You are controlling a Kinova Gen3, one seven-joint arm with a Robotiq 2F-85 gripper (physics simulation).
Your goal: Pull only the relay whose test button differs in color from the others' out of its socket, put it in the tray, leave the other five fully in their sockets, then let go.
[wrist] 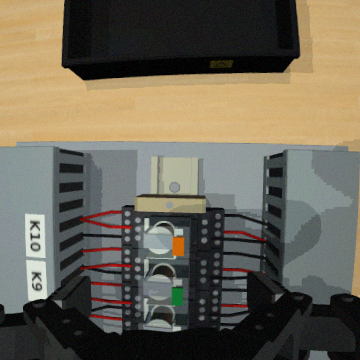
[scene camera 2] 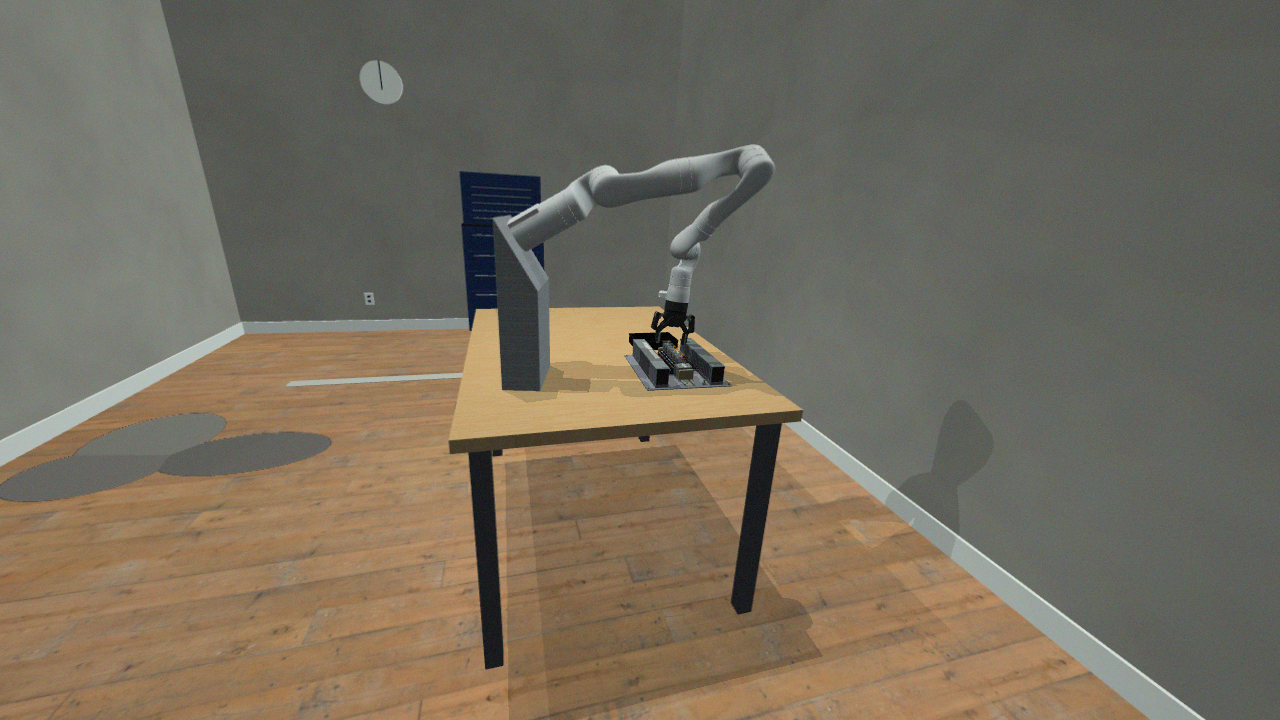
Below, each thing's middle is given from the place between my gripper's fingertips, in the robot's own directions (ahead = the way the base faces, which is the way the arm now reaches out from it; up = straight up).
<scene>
My gripper is now 40 mm to the right of the beige end block [wrist: 144, 202] and 40 mm above it. The rest, counted from my hand: grey panel [scene camera 2: 674, 383] 70 mm to the right, 70 mm below, 20 mm behind.
</scene>
